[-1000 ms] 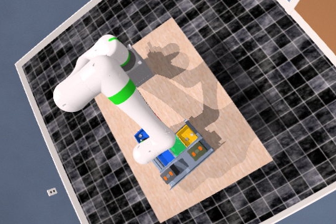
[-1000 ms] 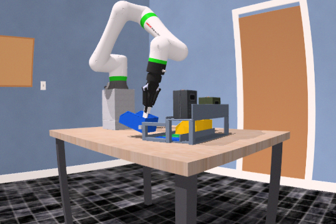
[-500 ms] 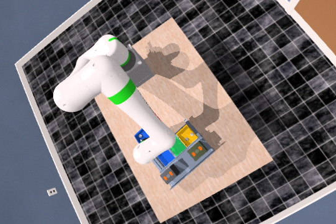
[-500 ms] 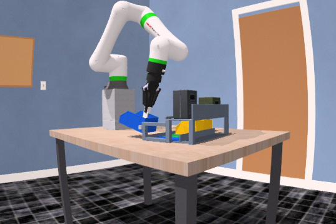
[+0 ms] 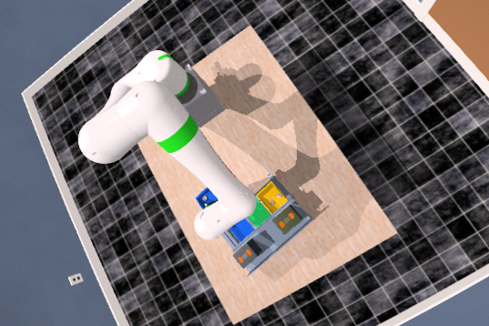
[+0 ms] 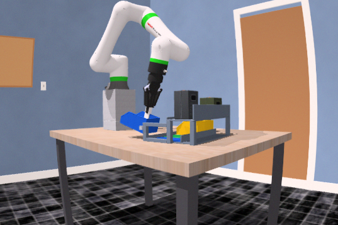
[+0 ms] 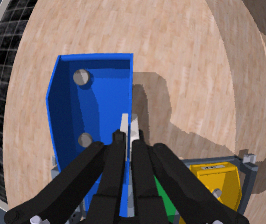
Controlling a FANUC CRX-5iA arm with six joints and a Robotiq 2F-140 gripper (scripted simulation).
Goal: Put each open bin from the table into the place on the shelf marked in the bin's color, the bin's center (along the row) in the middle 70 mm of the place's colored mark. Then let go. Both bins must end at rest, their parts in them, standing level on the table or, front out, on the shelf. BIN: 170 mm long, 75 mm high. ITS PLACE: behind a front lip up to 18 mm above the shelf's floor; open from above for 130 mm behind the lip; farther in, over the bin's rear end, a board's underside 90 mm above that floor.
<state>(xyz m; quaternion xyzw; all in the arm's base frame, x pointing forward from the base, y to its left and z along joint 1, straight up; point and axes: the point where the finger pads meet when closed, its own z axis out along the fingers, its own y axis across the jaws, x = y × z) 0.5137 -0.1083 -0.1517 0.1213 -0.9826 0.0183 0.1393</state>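
My hand is 50 mm to the left of the blue bin and 40 mm above it. Also, from my hand: yellow bin 120 mm ahead, 220 mm to the left, 80 mm below; then dark box 270 mm ahead, 10 mm to the left, 40 mm above.
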